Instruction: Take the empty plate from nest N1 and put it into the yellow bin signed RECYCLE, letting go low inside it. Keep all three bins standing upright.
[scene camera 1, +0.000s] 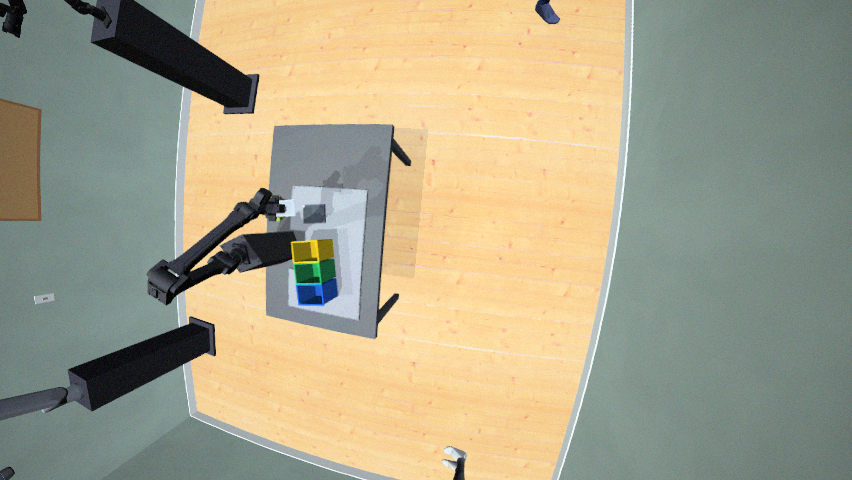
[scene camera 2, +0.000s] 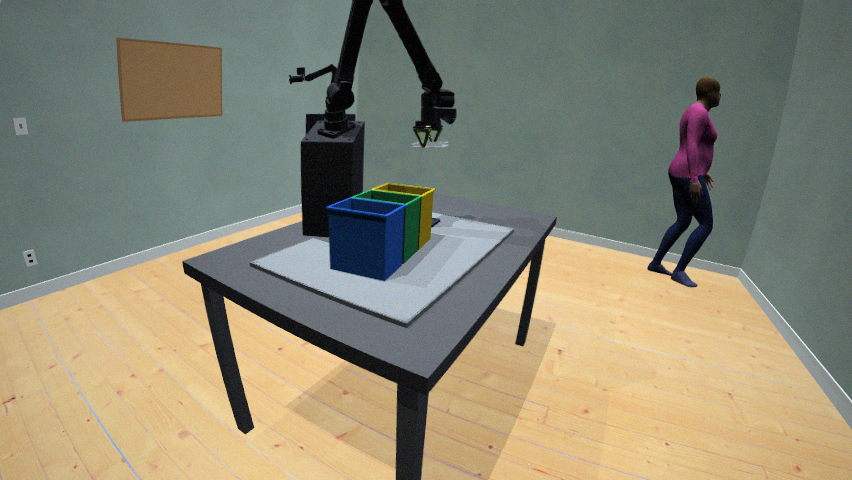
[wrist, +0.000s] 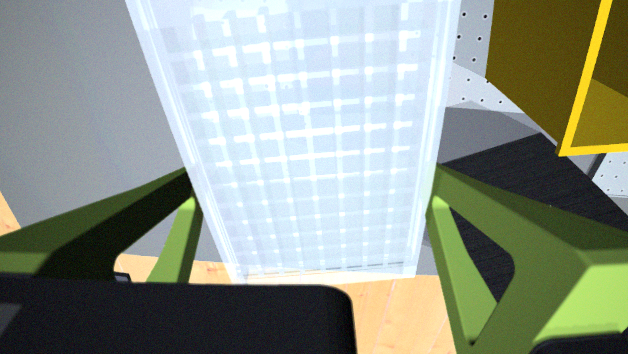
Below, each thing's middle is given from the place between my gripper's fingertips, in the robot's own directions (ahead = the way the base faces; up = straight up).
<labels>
The clear gridded plate (wrist: 311, 141) lies 10 mm ahead of my hand and 10 mm above it. Also, from my hand: yellow bin (scene camera 2: 426, 203): 240 mm to the right, 220 mm below, 60 mm ahead; then green bin (scene camera 2: 412, 212): 370 mm to the right, 220 mm below, 80 mm ahead; then blue bin (scene camera 2: 365, 236): 500 mm to the right, 220 mm below, 110 mm ahead.
</labels>
